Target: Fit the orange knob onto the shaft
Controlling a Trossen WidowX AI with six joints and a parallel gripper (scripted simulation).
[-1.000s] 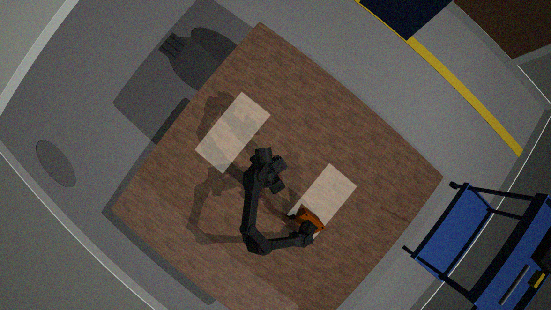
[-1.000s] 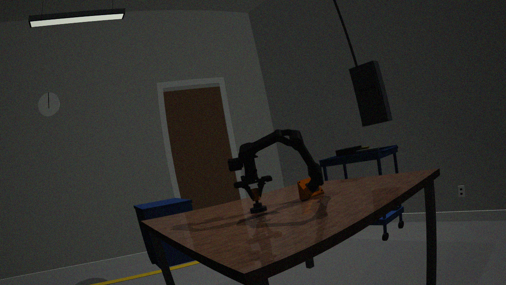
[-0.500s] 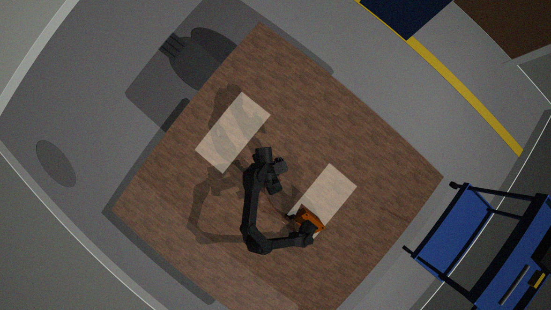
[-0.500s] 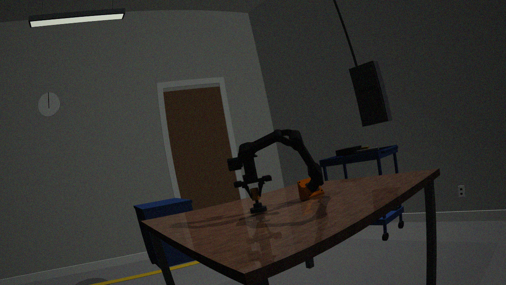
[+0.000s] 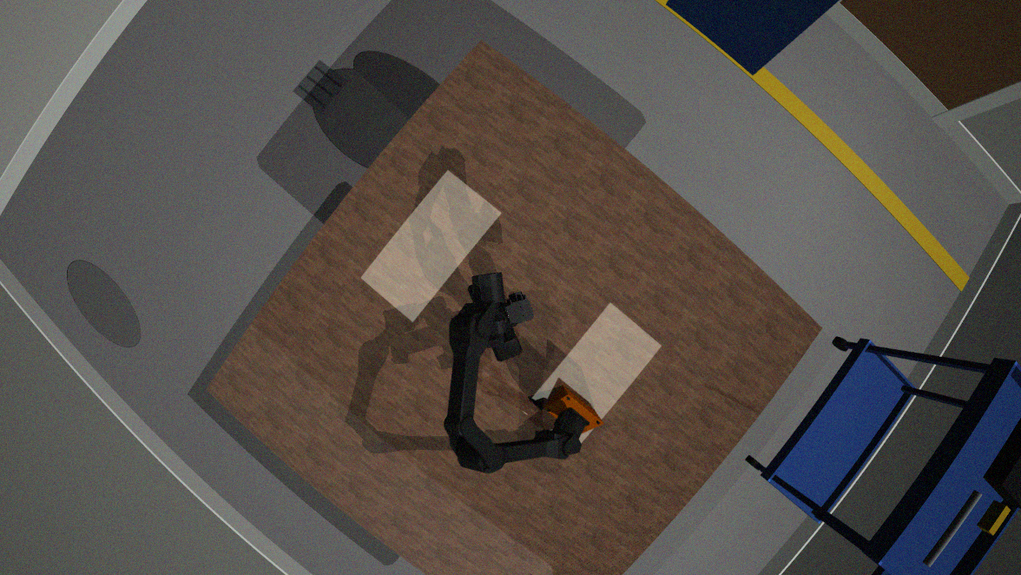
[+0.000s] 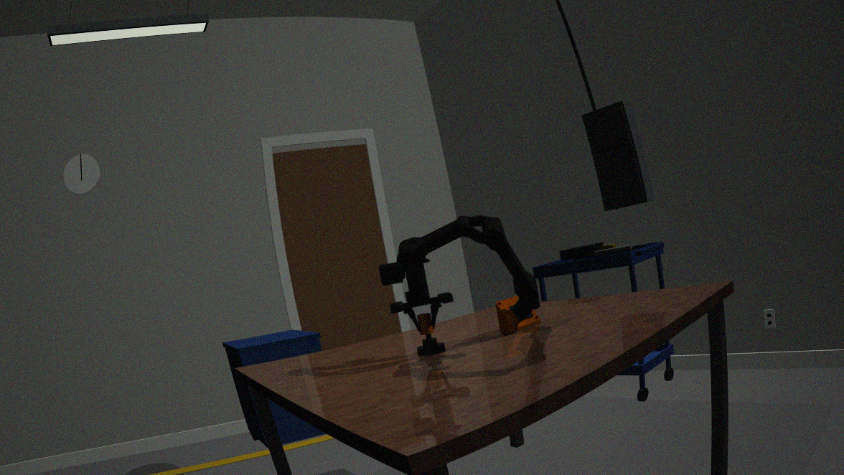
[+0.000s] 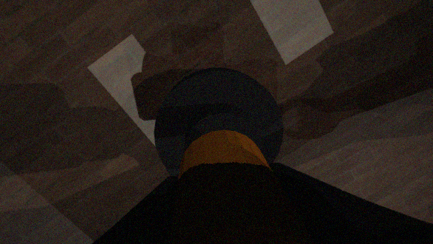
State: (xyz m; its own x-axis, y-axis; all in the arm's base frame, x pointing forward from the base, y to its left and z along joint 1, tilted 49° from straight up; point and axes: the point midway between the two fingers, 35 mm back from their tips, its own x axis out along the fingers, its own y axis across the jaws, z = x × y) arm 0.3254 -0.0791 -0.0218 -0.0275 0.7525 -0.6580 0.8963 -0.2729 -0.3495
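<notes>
Now: the orange knob 20 mm above my gripper tip. The rest, counted from my gripper tip: round dark pedestal: 40 mm below.
</notes>
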